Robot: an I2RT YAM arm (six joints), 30 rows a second.
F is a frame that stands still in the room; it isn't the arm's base.
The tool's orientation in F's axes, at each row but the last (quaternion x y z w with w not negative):
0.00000, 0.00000, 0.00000, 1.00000
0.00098, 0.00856, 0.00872, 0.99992
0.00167, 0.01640, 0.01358, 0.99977
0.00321, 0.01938, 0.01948, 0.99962
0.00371, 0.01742, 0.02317, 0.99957
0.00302, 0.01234, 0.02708, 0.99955
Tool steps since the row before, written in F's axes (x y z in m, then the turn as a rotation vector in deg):
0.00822, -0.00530, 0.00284, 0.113, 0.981, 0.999
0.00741, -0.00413, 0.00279, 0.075, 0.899, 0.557
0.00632, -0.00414, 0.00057, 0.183, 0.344, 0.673
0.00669, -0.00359, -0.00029, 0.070, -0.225, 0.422
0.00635, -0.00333, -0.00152, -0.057, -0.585, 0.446
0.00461, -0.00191, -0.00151, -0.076, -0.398, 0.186
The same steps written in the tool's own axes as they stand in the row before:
0.00822, -0.00530, 0.00284, 0.113, 0.981, 0.999
0.00729, -0.00425, 0.00292, 0.081, 0.899, 0.557
0.00618, -0.00431, 0.00079, 0.170, 0.341, 0.678
0.00655, -0.00385, -0.00001, 0.045, -0.225, 0.426
0.00624, -0.00363, -0.00127, -0.100, -0.578, 0.448
0.00454, -0.00217, -0.00138, -0.102, -0.392, 0.186

